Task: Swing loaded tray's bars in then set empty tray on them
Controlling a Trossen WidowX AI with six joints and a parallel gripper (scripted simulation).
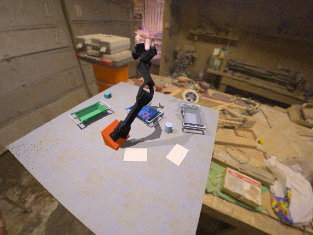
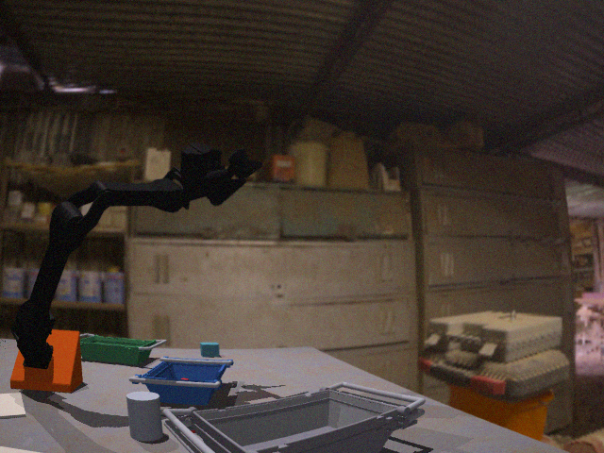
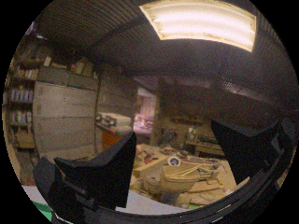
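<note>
Right now my gripper tip is 43 cm past the green tray, 28 cm to the right of it and 49 cm above it. From my gripper tip the other things lie so: teal block: 11 cm behind, 41 cm to the left, 52 cm below; then red block: 16 cm behind, 35 cm to the right, 53 cm below; then grey cylinder: 23 cm behind, 38 cm to the right, 50 cm below.
</note>
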